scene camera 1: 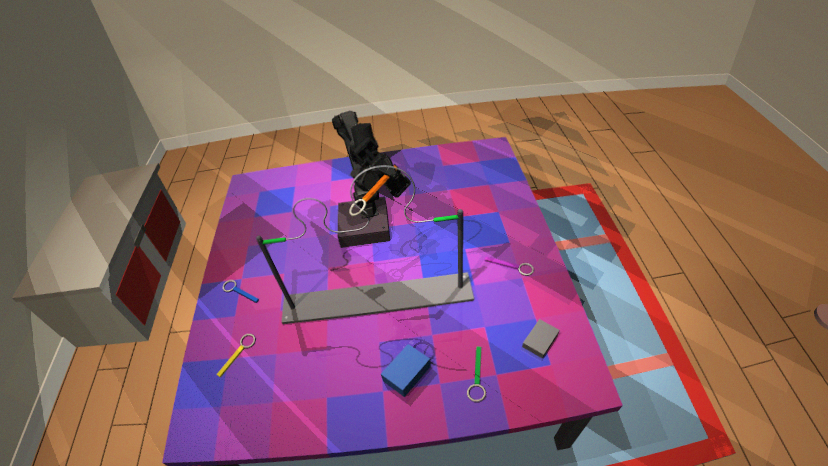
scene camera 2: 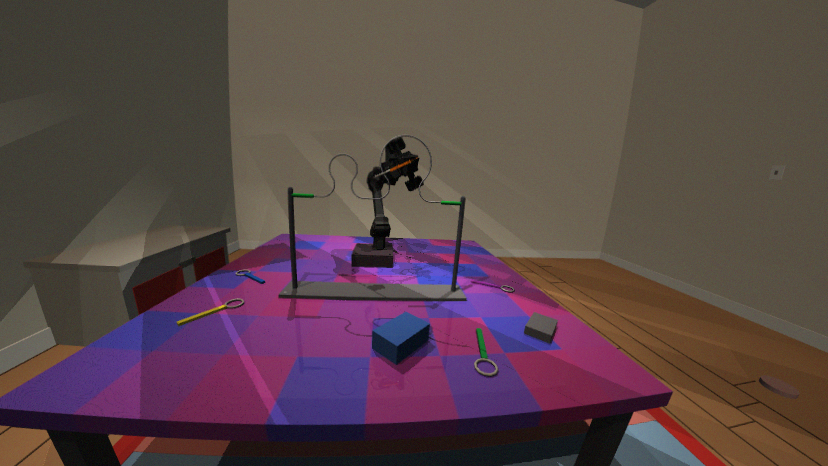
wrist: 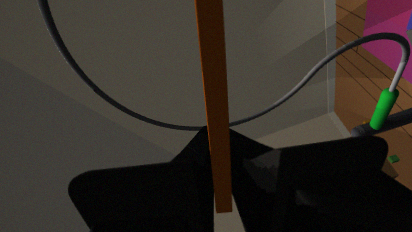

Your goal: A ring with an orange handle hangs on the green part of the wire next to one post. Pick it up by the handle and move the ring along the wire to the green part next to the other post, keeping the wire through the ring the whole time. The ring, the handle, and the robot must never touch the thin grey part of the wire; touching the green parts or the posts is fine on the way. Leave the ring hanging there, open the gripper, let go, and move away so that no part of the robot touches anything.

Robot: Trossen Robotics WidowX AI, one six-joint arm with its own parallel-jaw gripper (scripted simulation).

Note:
I see my gripper, a blue block and a grey block.
My gripper also shows in scene camera 2 and in the wrist view.

